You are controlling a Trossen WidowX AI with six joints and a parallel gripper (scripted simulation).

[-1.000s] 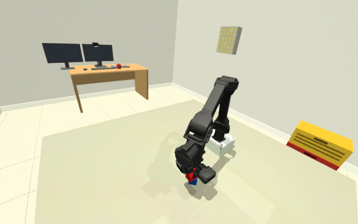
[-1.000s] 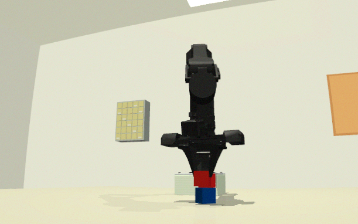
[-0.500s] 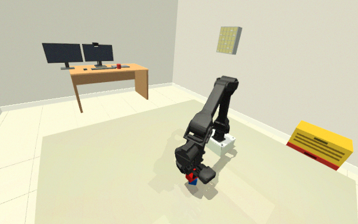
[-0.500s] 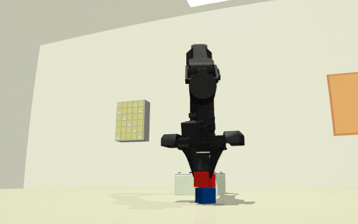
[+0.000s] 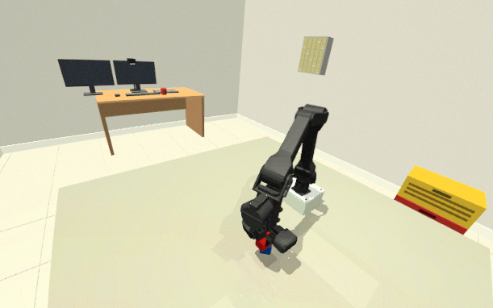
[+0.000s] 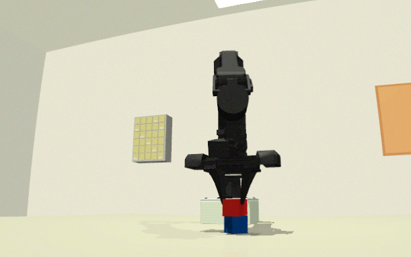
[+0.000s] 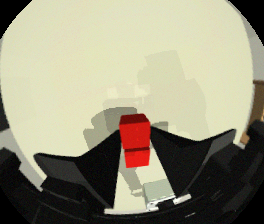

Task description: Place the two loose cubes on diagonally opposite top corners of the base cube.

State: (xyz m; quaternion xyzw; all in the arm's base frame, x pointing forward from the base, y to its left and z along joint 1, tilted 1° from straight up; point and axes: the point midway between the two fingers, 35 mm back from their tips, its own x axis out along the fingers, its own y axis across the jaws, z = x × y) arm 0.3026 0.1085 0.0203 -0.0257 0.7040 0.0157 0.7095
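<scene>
The red cube lies 4 cm behind my gripper tip and 1 cm below it. Also, from my gripper tip: blue base cube 4 cm below, 2 cm behind.
</scene>
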